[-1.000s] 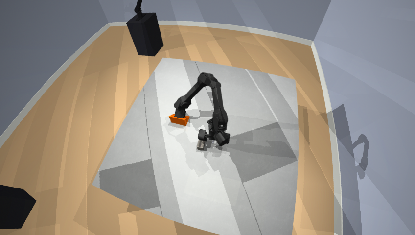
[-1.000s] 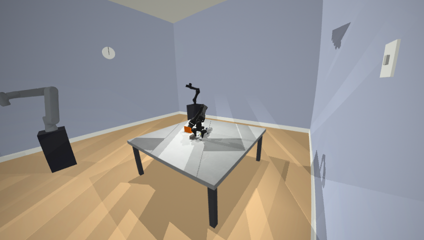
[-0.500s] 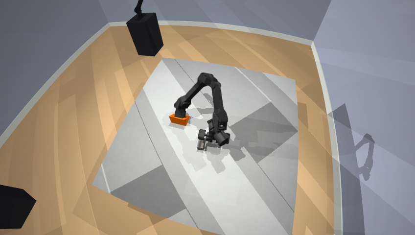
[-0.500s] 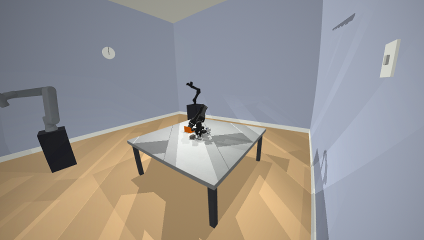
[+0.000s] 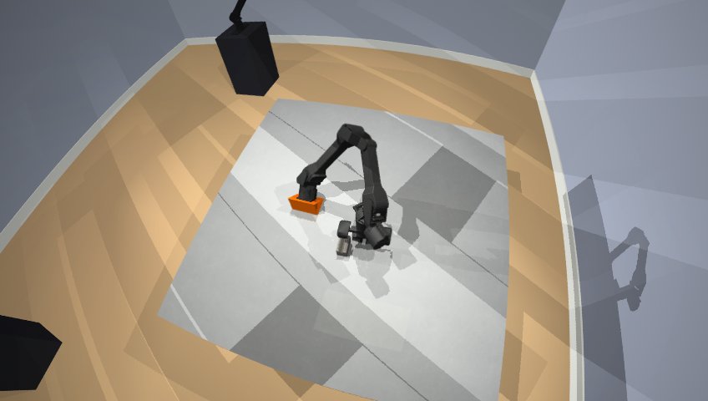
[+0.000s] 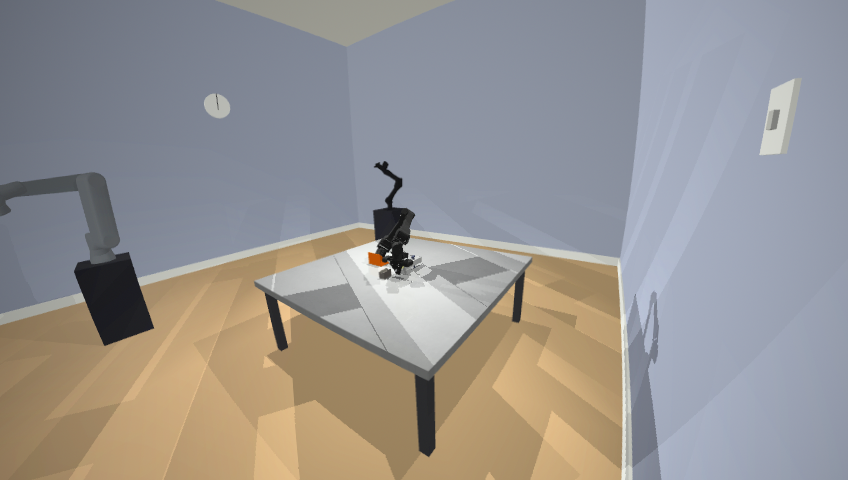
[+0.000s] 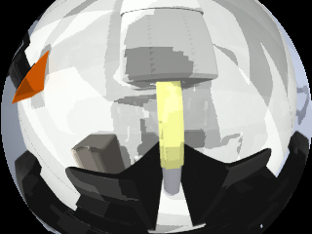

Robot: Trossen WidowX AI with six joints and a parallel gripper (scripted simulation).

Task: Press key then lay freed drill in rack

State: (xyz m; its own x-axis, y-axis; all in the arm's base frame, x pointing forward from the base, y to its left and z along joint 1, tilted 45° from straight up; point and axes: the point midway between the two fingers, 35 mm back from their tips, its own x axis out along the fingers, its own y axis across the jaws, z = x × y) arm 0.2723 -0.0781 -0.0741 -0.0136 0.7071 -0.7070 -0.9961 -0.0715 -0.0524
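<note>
Right now my gripper tip is 4 cm to the right of the yellow drill and 3 cm below it. Also, from my gripper tip: rack (7 cm behind, 3 cm to the right); then dark blue key (1 cm behind, 16 cm to the left, 4 cm above).
</note>
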